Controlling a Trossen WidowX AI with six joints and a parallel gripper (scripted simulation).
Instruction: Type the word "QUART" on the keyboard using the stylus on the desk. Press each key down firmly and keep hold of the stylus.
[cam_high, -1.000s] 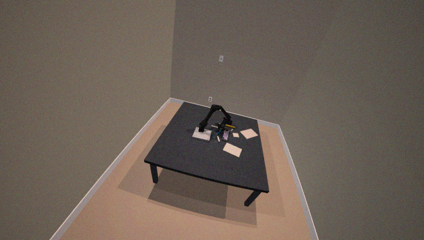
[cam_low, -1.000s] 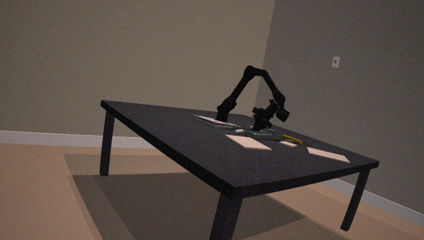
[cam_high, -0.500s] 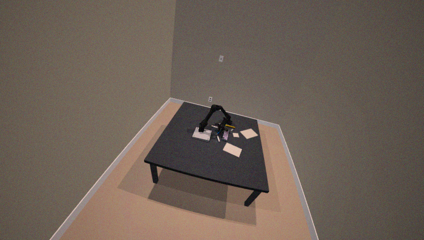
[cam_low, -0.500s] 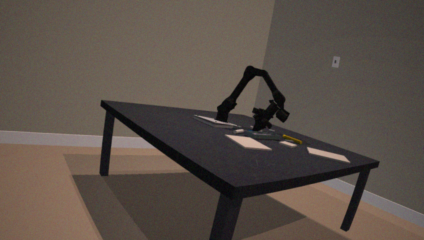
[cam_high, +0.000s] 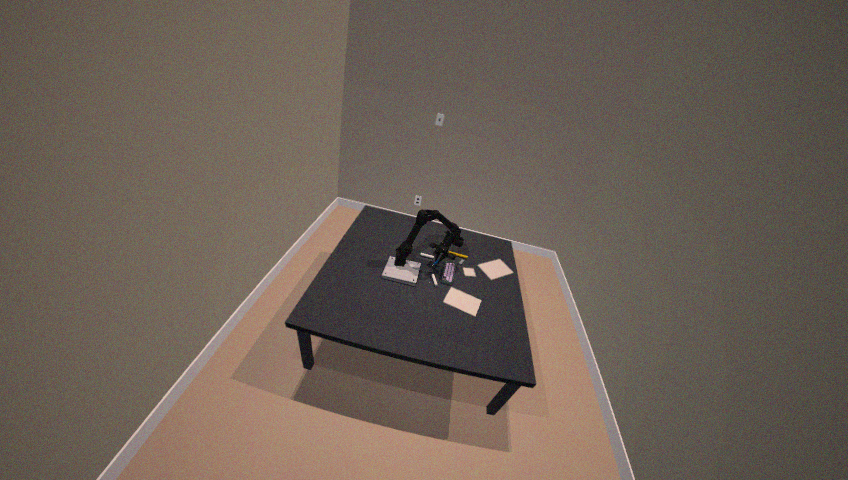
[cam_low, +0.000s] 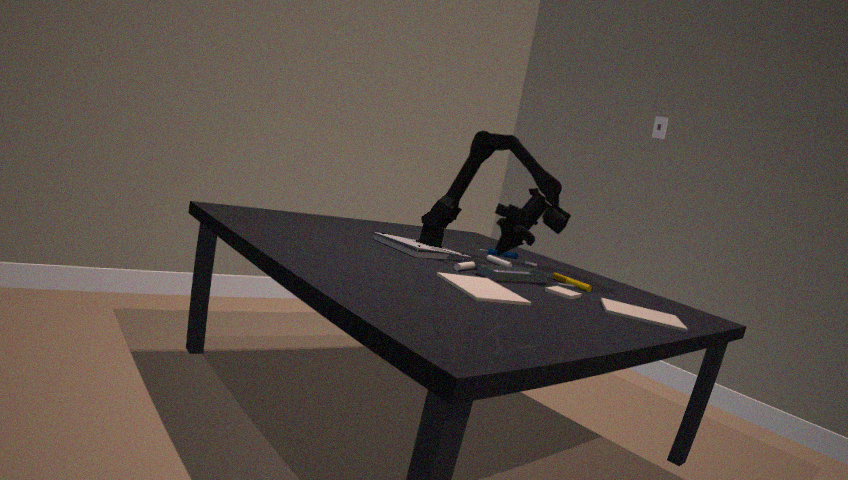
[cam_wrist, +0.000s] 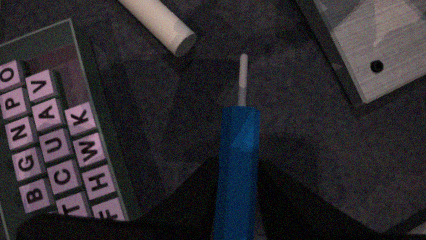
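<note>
The blue stylus lies 1 cm to the right of my gripper tip and 1 cm behind it. The rest, counted from my gripper tip: yellow cylinder 18 cm ahead, 17 cm to the left, 4 cm below; white block 24 cm ahead, 5 cm below; grey stylus tip 4 cm to the right, 3 cm behind.
</note>
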